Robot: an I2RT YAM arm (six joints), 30 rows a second.
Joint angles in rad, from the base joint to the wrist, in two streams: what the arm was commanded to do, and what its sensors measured. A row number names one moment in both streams.
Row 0, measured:
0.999 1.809 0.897 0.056 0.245 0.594
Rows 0 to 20, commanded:
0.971 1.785 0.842 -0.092 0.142 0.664
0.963 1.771 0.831 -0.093 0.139 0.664
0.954 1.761 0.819 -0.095 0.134 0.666
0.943 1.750 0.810 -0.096 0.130 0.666
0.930 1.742 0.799 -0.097 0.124 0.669
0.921 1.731 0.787 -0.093 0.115 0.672
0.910 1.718 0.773 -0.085 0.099 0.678
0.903 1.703 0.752 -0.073 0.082 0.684
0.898 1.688 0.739 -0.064 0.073 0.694
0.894 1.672 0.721 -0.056 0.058 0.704
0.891 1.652 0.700 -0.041 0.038 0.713
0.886 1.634 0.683 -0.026 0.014 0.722
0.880 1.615 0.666 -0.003 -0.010 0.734
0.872 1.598 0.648 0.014 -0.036 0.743
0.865 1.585 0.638 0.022 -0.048 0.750
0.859 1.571 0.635 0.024 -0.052 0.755
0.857 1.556 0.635 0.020 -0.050 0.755
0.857 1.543 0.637 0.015 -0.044 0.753
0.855 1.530 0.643 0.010 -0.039 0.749
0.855 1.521 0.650 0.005 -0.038 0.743
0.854 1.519 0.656 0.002 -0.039 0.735
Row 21, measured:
0.856 1.530 0.647 0.086 0.012 0.711
